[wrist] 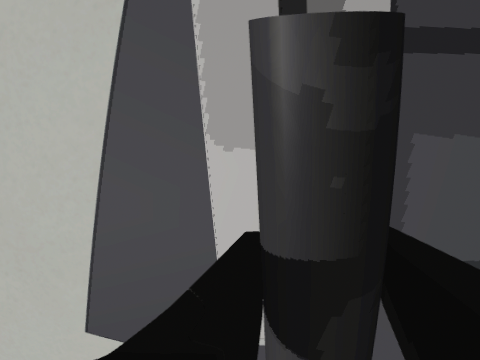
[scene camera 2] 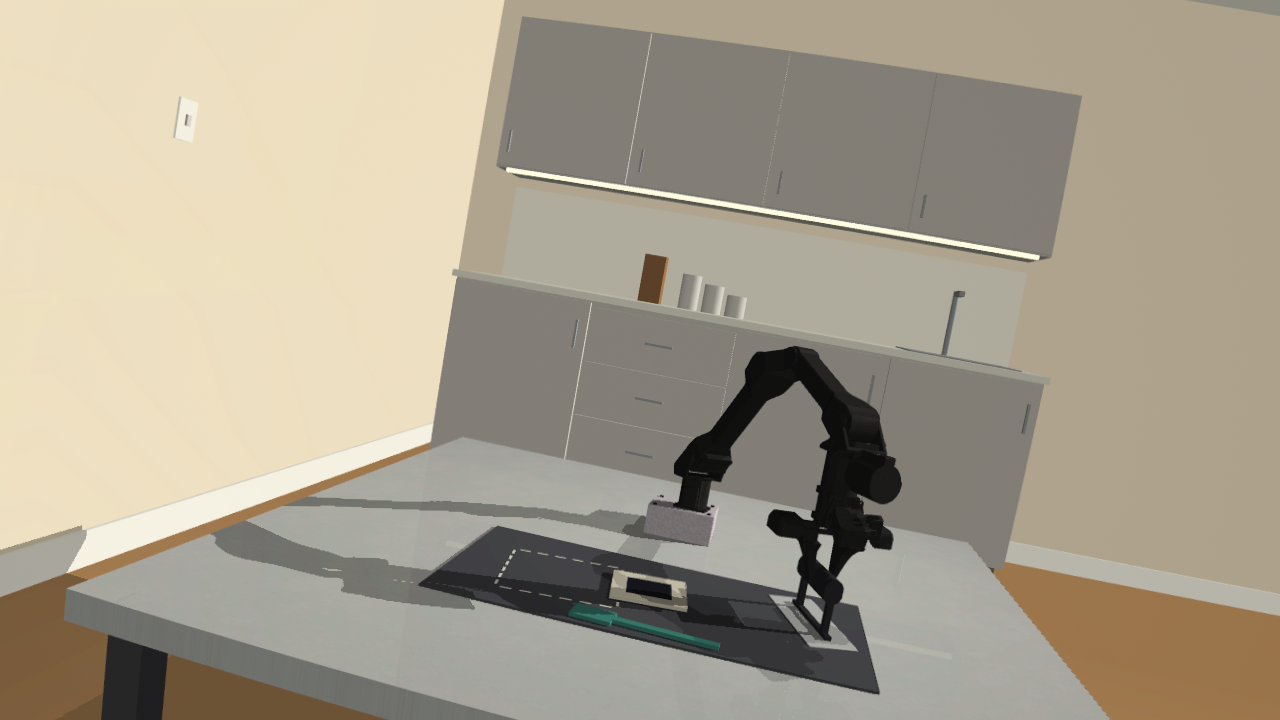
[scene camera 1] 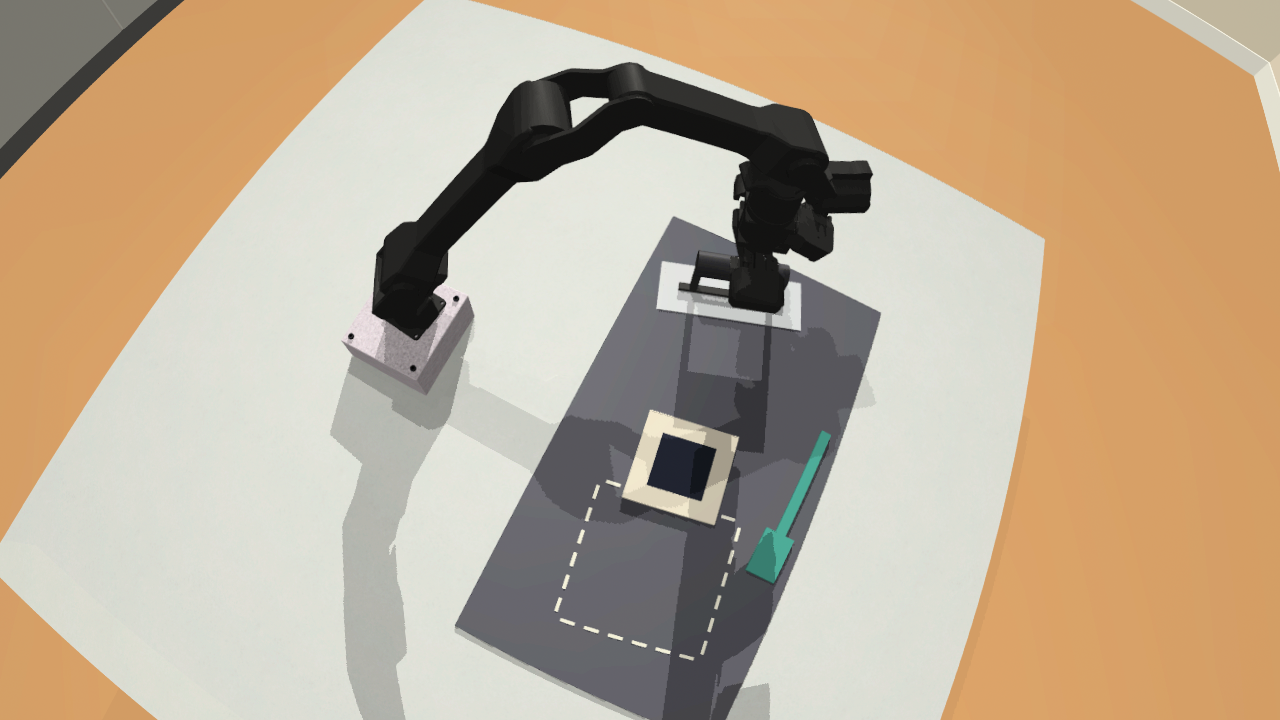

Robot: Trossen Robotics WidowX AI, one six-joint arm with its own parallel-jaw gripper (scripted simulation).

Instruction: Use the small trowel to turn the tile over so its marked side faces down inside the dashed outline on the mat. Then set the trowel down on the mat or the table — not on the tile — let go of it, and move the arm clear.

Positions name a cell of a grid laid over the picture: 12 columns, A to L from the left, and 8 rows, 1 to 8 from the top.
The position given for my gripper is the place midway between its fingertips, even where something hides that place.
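In scene camera 1 I see my gripper (scene camera 1: G4) and a black-handled float (scene camera 1: G4). Scene camera 2 shows me a dark mat (scene camera 2: G7), and my gripper (scene camera 2: H7) is visible there too. The wrist view gives me the black-handled float (wrist: H3), my gripper (wrist: H6) and the dark mat (wrist: D6).
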